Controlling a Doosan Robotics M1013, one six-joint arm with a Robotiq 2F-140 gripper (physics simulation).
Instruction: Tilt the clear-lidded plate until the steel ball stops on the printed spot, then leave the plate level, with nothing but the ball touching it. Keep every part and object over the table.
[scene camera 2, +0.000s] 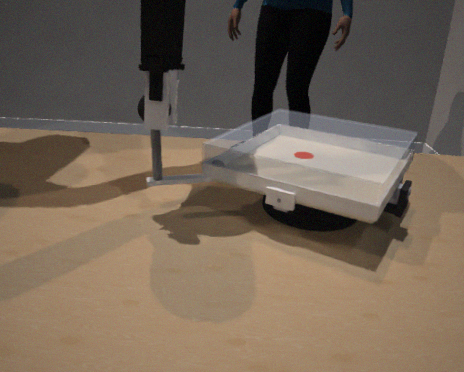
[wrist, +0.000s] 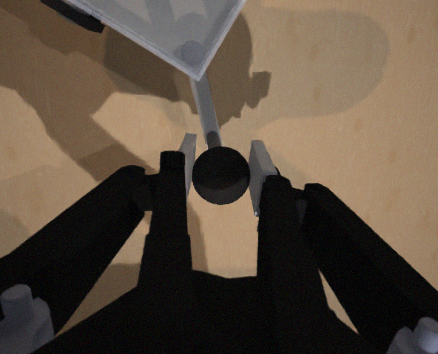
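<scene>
The clear-lidded plate (scene camera 2: 327, 199) (wrist: 150, 47) sits on a round black base (scene camera 2: 320, 220); its exact tilt is hard to tell. The red printed spot (scene camera 2: 304, 155) is near its middle. The steel ball (scene camera 2: 217, 163) (wrist: 191, 50) is inside the corner by the handle arm, away from the spot. A grey handle arm (scene camera 2: 182, 180) (wrist: 204, 105) runs from that corner to an upright grey post (scene camera 2: 157, 155) topped by a round black knob (scene camera 2: 142, 107) (wrist: 220, 185). My gripper (scene camera 2: 164, 111) (wrist: 222, 154) is shut on the knob, one pad on each side.
A small white bracket (scene camera 2: 280, 198) is on the plate's near side, and a black fitting (scene camera 2: 400, 199) is at its right side. The wooden table (scene camera 2: 225, 300) (wrist: 320, 130) extends around the base. A person (scene camera 2: 285, 55) stands behind the table's far edge.
</scene>
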